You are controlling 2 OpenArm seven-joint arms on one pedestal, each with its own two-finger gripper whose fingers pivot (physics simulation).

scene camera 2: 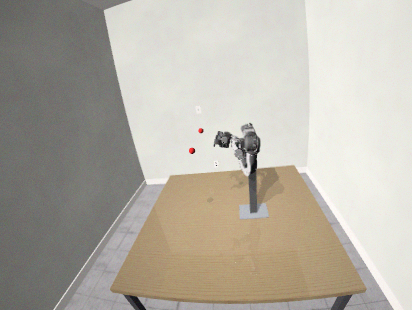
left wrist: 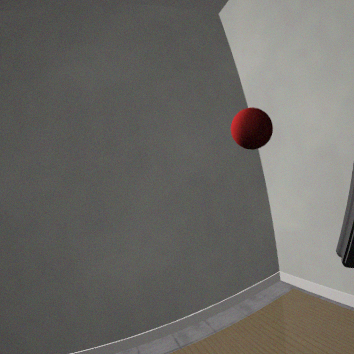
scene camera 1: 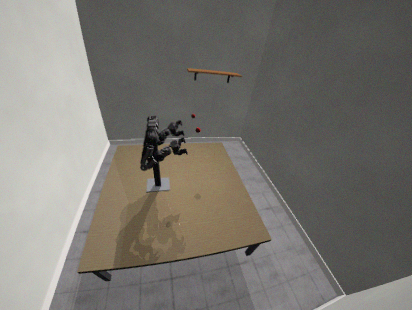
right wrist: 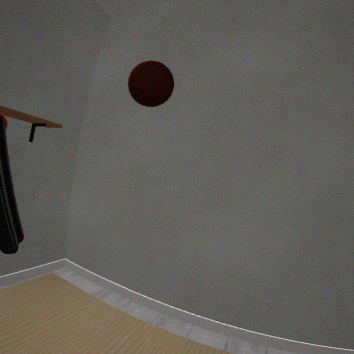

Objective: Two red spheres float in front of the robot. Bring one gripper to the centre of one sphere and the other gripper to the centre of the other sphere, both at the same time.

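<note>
Two red spheres float apart beyond the fingertips. One sphere [scene camera 1: 193, 116] [scene camera 2: 192, 150] [left wrist: 251, 128] is the upper one in scene camera 1 and the lower one in scene camera 2; a sliver of it shows at the left edge of the right wrist view. The other sphere [scene camera 1: 198, 130] [scene camera 2: 200, 130] [right wrist: 151, 83] is the lower one in scene camera 1. My left gripper [scene camera 1: 182, 128] and my right gripper [scene camera 1: 186, 147] are open and empty, short of the spheres. In scene camera 2 they overlap. Each wrist view shows one finger at its edge.
The arms rise from a pedestal [scene camera 1: 157, 174] [scene camera 2: 253, 193] on a wooden table [scene camera 1: 220, 210] [scene camera 2: 175, 250]. An orange wall shelf [scene camera 1: 215, 72] [right wrist: 47, 123] hangs on the wall beyond the spheres in scene camera 1. Grey and white walls surround the table.
</note>
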